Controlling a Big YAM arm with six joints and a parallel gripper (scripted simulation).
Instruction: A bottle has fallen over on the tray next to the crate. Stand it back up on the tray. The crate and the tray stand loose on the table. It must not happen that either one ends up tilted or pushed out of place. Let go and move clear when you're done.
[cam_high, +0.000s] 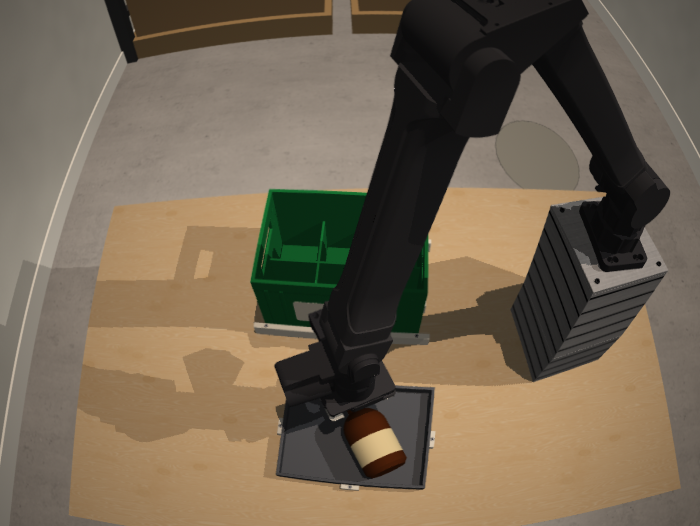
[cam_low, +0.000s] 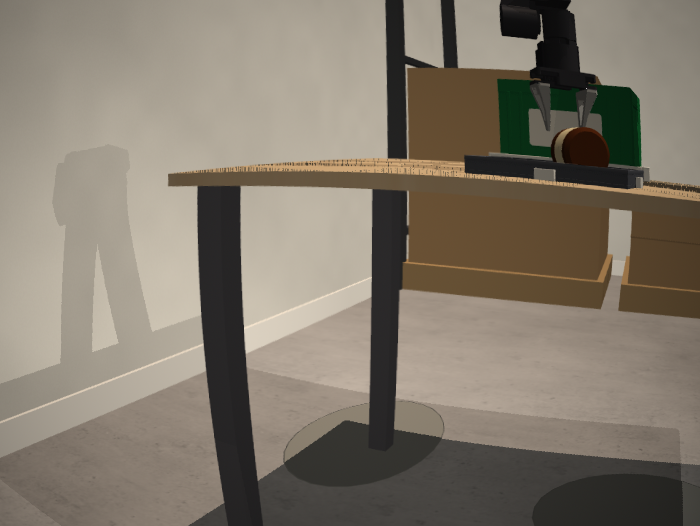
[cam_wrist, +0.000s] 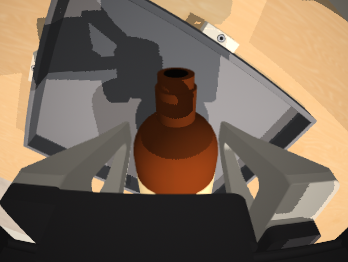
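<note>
My gripper is now 50 mm to the right of the brown bottle, 40 mm above it and 20 mm past it. Also, from my hand: dark tray 70 mm below, 40 mm to the left; green crate 250 mm to the right.
</note>
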